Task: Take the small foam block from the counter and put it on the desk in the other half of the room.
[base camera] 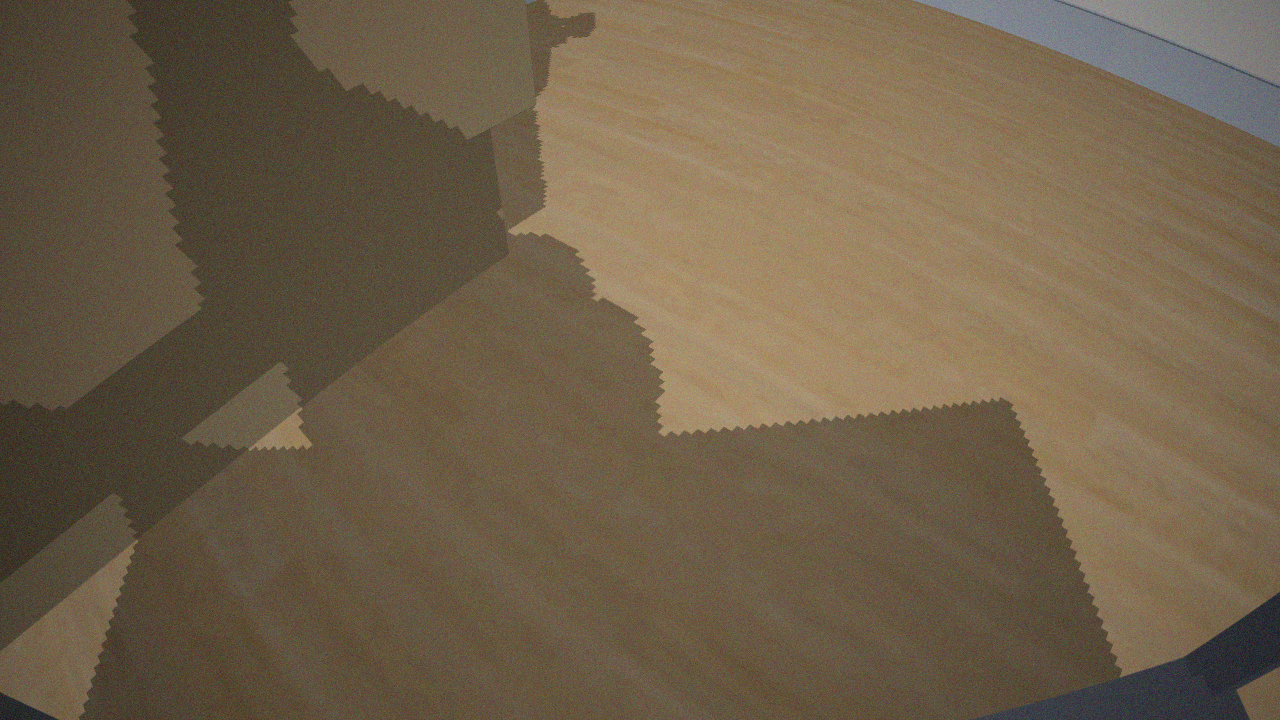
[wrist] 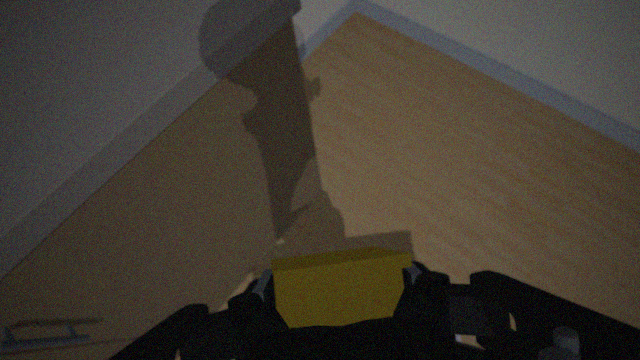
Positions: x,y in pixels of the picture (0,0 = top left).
Labels:
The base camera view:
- counter: 216,216
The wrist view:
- my gripper: 336,279
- yellow foam block: 338,288

